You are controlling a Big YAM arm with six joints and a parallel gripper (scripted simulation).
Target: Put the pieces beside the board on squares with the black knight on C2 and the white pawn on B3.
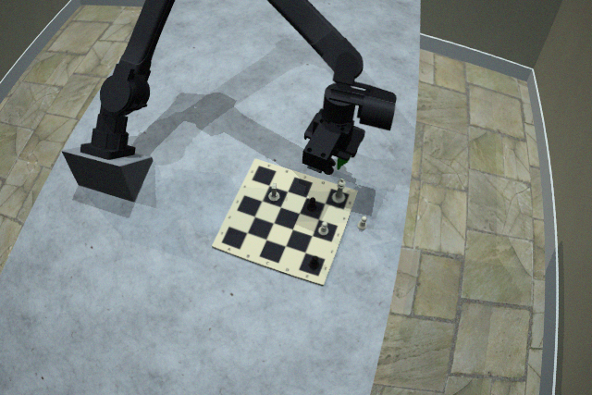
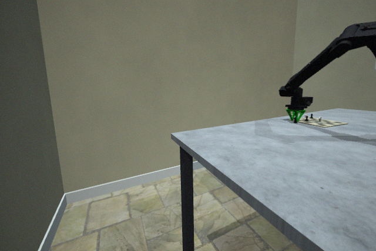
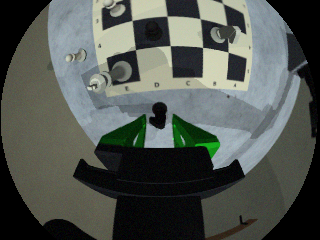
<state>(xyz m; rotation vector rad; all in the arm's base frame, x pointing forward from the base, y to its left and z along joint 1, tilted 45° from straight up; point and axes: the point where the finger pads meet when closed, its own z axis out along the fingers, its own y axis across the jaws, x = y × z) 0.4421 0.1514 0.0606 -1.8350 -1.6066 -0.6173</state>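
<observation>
My hand is 1 cm to the left of the black knight and 1 cm above it. From my hand the other things lie so: tall white piece: 7 cm to the right, 3 cm ahead, 2 cm above; chessboard: 14 cm to the right, 5 cm behind, 2 cm below.
</observation>
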